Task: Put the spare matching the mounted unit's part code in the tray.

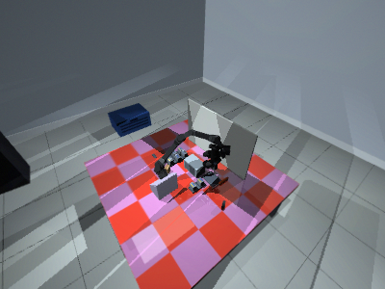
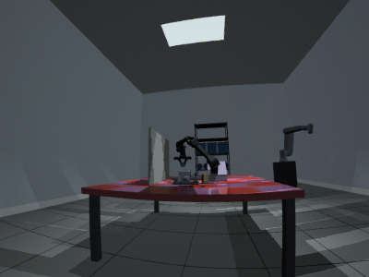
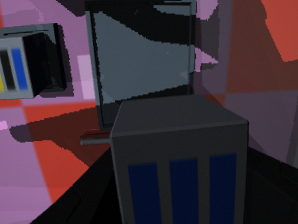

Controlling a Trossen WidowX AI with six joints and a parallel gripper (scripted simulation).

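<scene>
Now: gripper tip 14 cm above the dark tray. From my gripper tip the other things lie so: grey upright panel 17 cm ahead, 19 cm to the left, 8 cm above.
</scene>
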